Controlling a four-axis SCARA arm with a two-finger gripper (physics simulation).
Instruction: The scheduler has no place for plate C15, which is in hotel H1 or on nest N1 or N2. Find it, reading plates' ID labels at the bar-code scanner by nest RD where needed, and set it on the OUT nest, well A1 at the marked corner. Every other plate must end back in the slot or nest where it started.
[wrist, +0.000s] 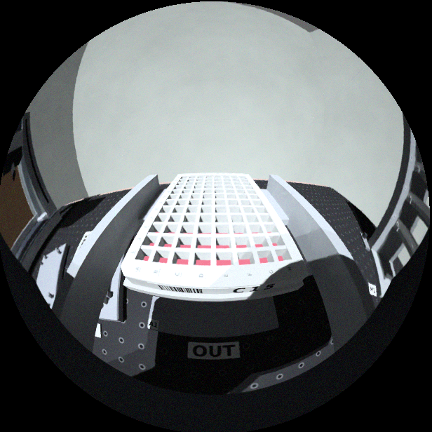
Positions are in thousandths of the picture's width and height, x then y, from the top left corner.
I see my gripper (494, 420), a white plate C15 (490, 550), an out nest (459, 740), a nest N1 (263, 719) and an out label (471, 811).
